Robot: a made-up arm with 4 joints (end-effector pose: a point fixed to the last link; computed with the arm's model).
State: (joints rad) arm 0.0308 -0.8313 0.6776 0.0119
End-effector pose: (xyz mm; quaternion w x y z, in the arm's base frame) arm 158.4 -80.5 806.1 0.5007 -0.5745 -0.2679 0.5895
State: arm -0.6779 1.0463 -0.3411 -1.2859
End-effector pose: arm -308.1 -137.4 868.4 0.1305 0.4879 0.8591 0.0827
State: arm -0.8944 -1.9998 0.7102 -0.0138
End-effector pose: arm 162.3 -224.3 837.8 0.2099 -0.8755 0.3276 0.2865
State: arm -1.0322 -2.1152 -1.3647 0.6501
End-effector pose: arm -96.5 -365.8 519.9 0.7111 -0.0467 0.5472 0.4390
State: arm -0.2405 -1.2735 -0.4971 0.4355
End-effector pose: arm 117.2 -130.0 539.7 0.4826 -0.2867 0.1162 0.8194
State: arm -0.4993 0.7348 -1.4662 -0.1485
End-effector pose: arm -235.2 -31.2 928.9 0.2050 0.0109 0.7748 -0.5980
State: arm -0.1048 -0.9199 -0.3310 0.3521
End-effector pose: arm 118.4 -29.6 603.7 0.4784 -0.2439 -0.0929 0.8385
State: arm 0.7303 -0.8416 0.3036 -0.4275
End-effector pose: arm -42.8 68.4 774.7 0.2026 -0.2011 -0.4296 0.8567
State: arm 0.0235 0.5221 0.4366 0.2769
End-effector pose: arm 182.0 -135.5 838.6 0.7411 0.0182 -0.5630 0.3653
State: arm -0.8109 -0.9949 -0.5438 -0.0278
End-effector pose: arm 179.9 -51.6 672.0 0.4312 -0.4791 -0.1213 0.7549
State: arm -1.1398 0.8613 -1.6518 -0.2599
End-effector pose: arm -257.8 13.3 777.2 0.3923 0.2522 0.6347 -0.6162
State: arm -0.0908 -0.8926 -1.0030 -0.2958
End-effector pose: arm -102.2 79.8 679.3 0.1264 0.0122 -0.2889 0.9489
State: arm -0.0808 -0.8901 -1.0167 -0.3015
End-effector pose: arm -107.9 79.6 682.5 0.1201 0.0231 -0.2921 0.9485
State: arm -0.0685 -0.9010 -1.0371 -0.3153
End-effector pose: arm -116.0 77.9 684.6 0.1105 0.0376 -0.2918 0.9493
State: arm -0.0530 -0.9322 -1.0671 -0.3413
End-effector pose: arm -127.7 74.0 685.3 0.0964 0.0572 -0.2865 0.9515
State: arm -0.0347 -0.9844 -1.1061 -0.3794
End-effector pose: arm -142.4 67.5 685.0 0.0788 0.0821 -0.2758 0.9544
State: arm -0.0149 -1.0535 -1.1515 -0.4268
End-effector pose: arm -158.5 58.9 684.6 0.0599 0.1113 -0.2608 0.9571
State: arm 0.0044 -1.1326 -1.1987 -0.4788
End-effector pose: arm -174.0 48.9 684.6 0.0425 0.1419 -0.2431 0.9586
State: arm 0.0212 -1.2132 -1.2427 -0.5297
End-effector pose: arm -187.1 39.0 685.1 0.0288 0.1708 -0.2246 0.9589
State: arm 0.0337 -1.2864 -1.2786 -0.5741
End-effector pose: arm -196.8 30.5 685.6 0.0198 0.1944 -0.2073 0.9586
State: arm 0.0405 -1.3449 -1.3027 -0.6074
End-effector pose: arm -202.7 24.3 685.1 0.0153 0.2097 -0.1929 0.9584
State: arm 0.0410 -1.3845 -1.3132 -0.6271
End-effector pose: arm -205.0 20.7 683.0 0.0145 0.2155 -0.1820 0.9593
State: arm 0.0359 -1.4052 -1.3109 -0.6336
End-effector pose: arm -204.3 19.4 679.2 0.0164 0.2124 -0.1749 0.9613
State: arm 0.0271 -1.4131 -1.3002 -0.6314
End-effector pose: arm -201.6 19.6 674.3 0.0199 0.2032 -0.1703 0.9640
